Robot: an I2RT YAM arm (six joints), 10 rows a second.
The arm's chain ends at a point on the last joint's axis. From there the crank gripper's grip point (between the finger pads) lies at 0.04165 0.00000 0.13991 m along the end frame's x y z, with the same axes.
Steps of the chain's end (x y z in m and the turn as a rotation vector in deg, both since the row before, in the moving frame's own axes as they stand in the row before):
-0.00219, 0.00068, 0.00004, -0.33, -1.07, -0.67
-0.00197, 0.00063, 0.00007, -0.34, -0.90, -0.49
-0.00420, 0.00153, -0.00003, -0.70, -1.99, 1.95
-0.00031, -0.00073, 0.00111, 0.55, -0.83, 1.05
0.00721, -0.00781, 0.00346, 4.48, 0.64, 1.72
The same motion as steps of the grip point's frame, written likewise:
-0.00481, 0.00102, 0.00079, -0.33, -1.07, -0.67
-0.00417, 0.00112, 0.00071, -0.34, -0.90, -0.49
-0.00914, 0.00458, 0.00131, -0.70, -1.99, 1.95
-0.00234, -0.00133, 0.00170, 0.55, -0.83, 1.05
0.00891, -0.01745, 0.00261, 4.48, 0.64, 1.72

